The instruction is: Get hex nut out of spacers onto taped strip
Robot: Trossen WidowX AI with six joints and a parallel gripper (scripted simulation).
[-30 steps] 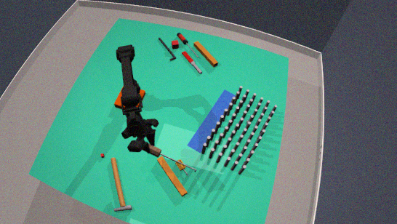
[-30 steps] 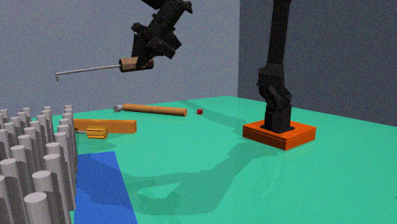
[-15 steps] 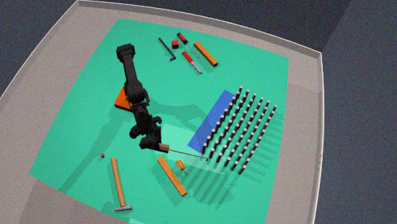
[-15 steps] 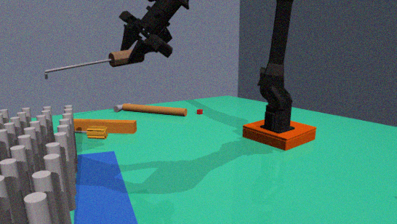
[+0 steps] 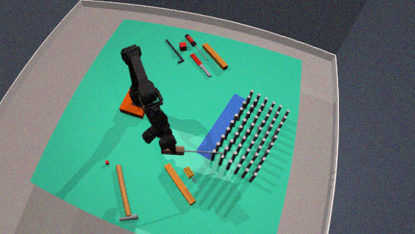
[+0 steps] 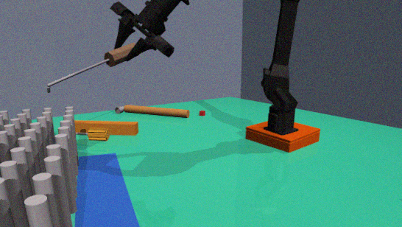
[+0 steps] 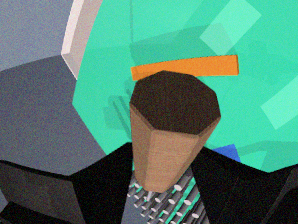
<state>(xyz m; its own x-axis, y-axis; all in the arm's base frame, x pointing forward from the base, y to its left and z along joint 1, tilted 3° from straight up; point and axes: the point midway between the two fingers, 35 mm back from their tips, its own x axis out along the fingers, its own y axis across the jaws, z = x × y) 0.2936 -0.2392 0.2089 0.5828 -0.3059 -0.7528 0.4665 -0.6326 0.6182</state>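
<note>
Now: the hook tool 9 cm ahead of my gripper tip, 4 cm to the left of it and 3 cm below it. From my gripper tip the other things lie so: yellow-handled tool 7 cm ahead, 1 cm to the right, 20 cm below; blue taped strip 13 cm ahead, 30 cm to the left, 21 cm below; red cube 33 cm behind, 13 cm to the right, 20 cm below.
</note>
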